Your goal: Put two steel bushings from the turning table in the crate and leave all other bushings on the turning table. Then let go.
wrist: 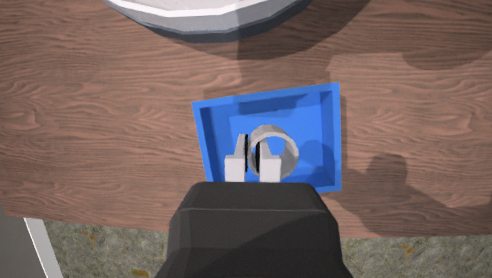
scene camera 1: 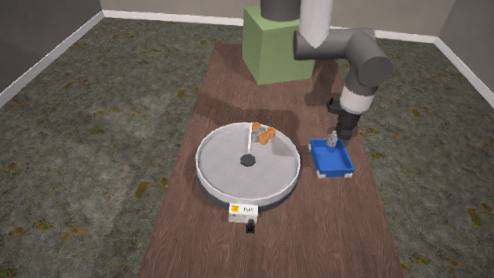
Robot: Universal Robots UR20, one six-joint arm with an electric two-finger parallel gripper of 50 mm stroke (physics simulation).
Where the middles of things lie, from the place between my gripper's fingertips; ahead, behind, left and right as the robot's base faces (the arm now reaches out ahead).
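Blue crate (scene camera 1: 329, 161): my hand 2 cm to the right of it, 2 cm past it, 10 cm above it.
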